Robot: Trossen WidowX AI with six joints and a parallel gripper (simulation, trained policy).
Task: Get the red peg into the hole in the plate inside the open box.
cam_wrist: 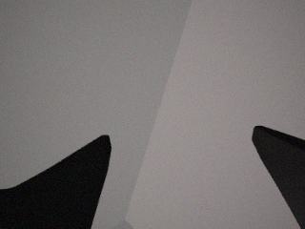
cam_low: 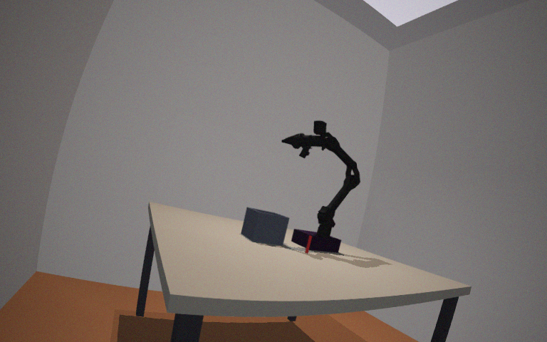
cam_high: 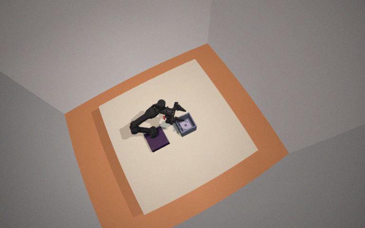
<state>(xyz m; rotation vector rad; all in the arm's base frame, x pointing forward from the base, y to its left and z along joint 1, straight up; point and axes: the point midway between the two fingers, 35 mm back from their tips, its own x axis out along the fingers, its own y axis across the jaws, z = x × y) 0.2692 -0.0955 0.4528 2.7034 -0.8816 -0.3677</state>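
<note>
Right now the red peg is 480 mm below my gripper tip, 240 mm to the left of it and 130 mm behind it. Round my gripper tip: pale plate 470 mm below, 70 mm to the left, 30 mm ahead.
</note>
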